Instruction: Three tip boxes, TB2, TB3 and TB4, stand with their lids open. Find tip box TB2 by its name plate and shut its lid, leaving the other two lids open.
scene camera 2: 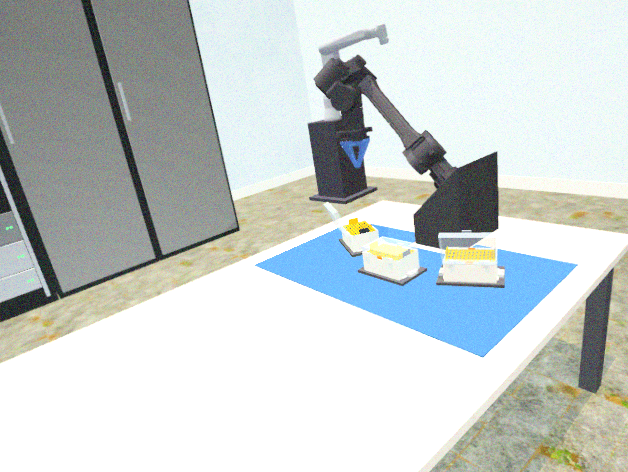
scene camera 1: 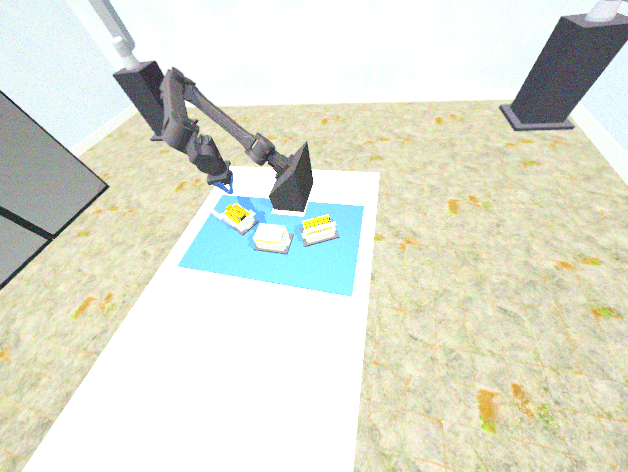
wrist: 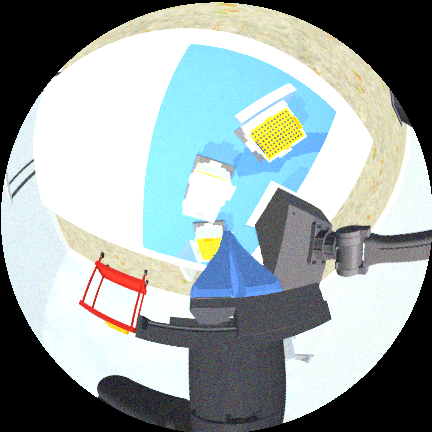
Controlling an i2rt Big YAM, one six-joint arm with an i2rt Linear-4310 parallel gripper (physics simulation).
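Places are measured from the arm's base along level axes (x ahead, y left, z up), in millimetres.
Where they show: gripper, fingertip midpoint: (scene camera 2: 357, 167) (scene camera 1: 231, 193) (wrist: 226, 234); arm's base, origin of the base link: (scene camera 2: 454, 187) (scene camera 1: 285, 167) (wrist: 317, 243).
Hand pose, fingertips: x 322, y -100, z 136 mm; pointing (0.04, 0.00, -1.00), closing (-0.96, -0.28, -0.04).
Observation:
Each offset is from my fingertips to the centre of the thing. "pt": to the spot under its first point. Level surfaces: height alone.
Three tip boxes stand on the blue mat {278 mm down} (scene camera 1: 304, 268) (scene camera 2: 436, 309) (wrist: 170, 125); their name plates cannot be read. The left box {94 mm back, 109 mm right, 213 mm down} (scene camera 1: 241, 219) (scene camera 2: 359, 239) (wrist: 278, 134) has its lid {pt 3 mm back, 126 mm right, 137 mm down} (scene camera 2: 331, 211) (wrist: 265, 105) open, with yellow tips showing. The middle box {6 mm ahead, 92 mm left, 239 mm down} (scene camera 1: 272, 239) (scene camera 2: 389, 263) (wrist: 206, 192) has its lid down over the tips; whether it is fully seated cannot be told. The right box {pt 30 mm ahead, 309 mm left, 169 mm down} (scene camera 1: 319, 232) (scene camera 2: 469, 267) (wrist: 208, 245) has its lid (scene camera 2: 456, 240) standing open. My gripper (scene camera 1: 230, 191) (scene camera 2: 358, 166) (wrist: 226, 234) is shut and empty, raised above and behind the left box.
The arm's dark base (scene camera 1: 294, 185) (scene camera 2: 461, 203) (wrist: 287, 230) stands behind the boxes on the white table {281 mm down} (scene camera 1: 213, 355) (scene camera 2: 228, 365) (wrist: 95, 130). A grey cabinet (scene camera 1: 40, 172) (scene camera 2: 157, 121) is at the left. A red frame (wrist: 120, 278) shows beyond the table in the wrist view.

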